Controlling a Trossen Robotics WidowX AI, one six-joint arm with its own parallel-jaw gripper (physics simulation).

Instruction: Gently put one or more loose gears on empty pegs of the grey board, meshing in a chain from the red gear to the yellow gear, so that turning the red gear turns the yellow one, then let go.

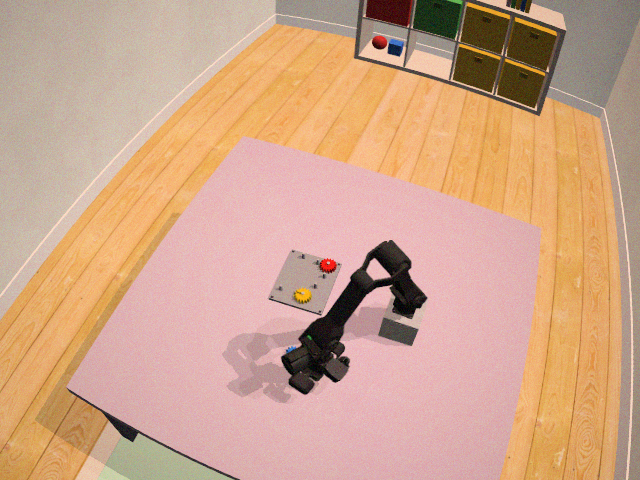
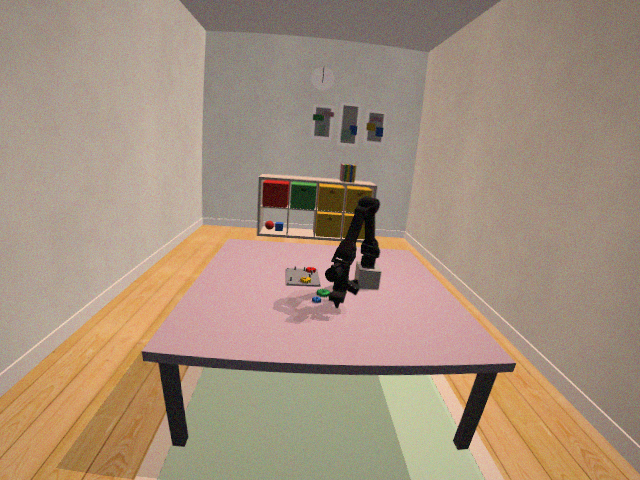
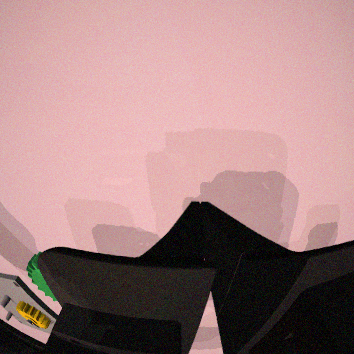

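Seen in the pictures: gripper, fingertip midpoint: [image 1: 314, 377] [image 2: 336, 307] [image 3: 198, 208]; arm's base, link origin: [image 1: 405, 306] [image 2: 367, 265].
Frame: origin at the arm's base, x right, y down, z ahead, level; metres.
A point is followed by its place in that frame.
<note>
The grey board [image 1: 294, 275] {x 0.040, y 0.098, z 0.366 m} [image 2: 292, 279] {x -0.016, y 0.098, z 0.375 m} [image 3: 12, 289] {x -0.025, y 0.098, z 0.257 m} lies on the pink table with the red gear [image 1: 328, 265] {x 0.110, y 0.080, z 0.281 m} [image 2: 310, 270] {x 0.098, y 0.087, z 0.286 m} and the yellow gear [image 1: 302, 295] {x -0.032, y 0.080, z 0.307 m} [image 2: 305, 279] {x -0.038, y 0.083, z 0.309 m} [image 3: 33, 314] {x -0.042, y 0.088, z 0.296 m} on pegs, apart from each other. A loose blue gear [image 1: 290, 350] {x -0.222, y 0.089, z 0.260 m} [image 2: 316, 299] {x -0.232, y 0.090, z 0.254 m} and a loose green gear [image 2: 323, 292] {x -0.163, y 0.087, z 0.221 m} [image 3: 35, 272] {x -0.133, y 0.091, z 0.200 m} lie on the table in front of the board. My gripper [image 1: 303, 381] {x -0.269, y 0.105, z 0.164 m} [image 2: 337, 303] {x -0.269, y 0.105, z 0.164 m} [image 3: 198, 208] {x -0.269, y 0.105, z 0.164 m} is shut with nothing between its fingers. It is low over the table just right of the blue gear.
The arm's grey base block [image 1: 400, 328] {x -0.057, y 0.031, z -0.010 m} [image 2: 368, 277] {x -0.057, y 0.041, z 0.000 m} stands right of the board. Several empty pegs stick up from the board. A shelf unit [image 1: 358, 33] [image 2: 260, 205] with coloured bins stands on the floor at the far wall.
</note>
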